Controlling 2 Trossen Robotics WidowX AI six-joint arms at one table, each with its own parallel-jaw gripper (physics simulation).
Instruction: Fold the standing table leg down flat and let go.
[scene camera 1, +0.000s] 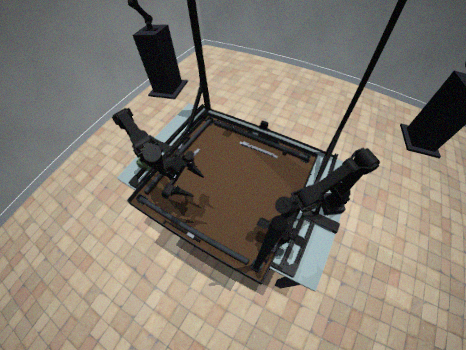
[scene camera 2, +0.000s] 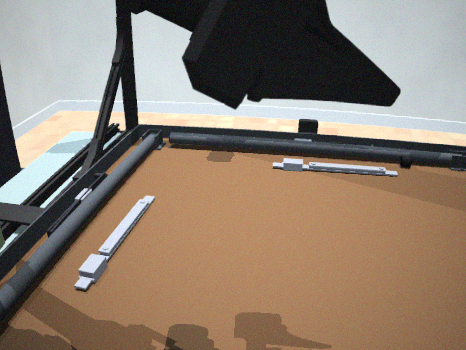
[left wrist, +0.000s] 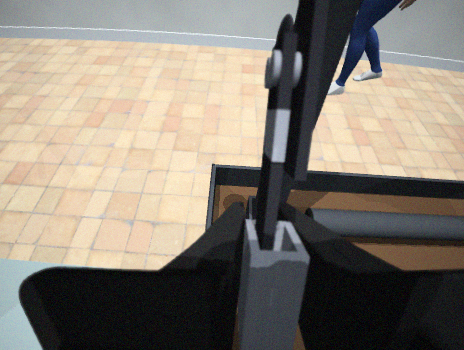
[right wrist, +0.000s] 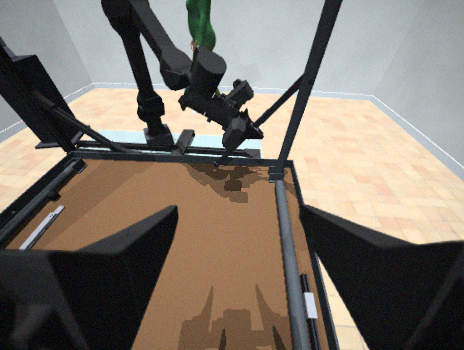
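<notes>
The standing table leg (scene camera 1: 270, 243) (left wrist: 325, 60) (right wrist: 312, 65) rises upright at the table's near right corner in scene camera 1. Its slanted dark brace (left wrist: 270, 195) (right wrist: 282, 101) runs beside it and enters a grey sleeve (left wrist: 274, 300). My left gripper (left wrist: 259, 211) (right wrist: 262, 136) is shut on the grey sleeve, with a finger against each side. The sleeve's lower end is hidden in that view. My right gripper (scene camera 1: 197, 185) (right wrist: 240, 211) is open and empty above the brown underside of the table (scene camera 1: 230, 185); one of its fingers (scene camera 2: 350, 75) shows in scene camera 2.
Two other legs (scene camera 1: 196, 55) (scene camera 1: 367, 70) stand at the back corners in scene camera 1. Grey tubes (scene camera 1: 190, 227) (scene camera 2: 300, 145) line the table's edges. Light metal strips (scene camera 2: 125, 227) (scene camera 2: 345, 169) lie on the brown surface. Dark pedestals (scene camera 1: 159, 60) (scene camera 1: 442, 117) stand beyond the table.
</notes>
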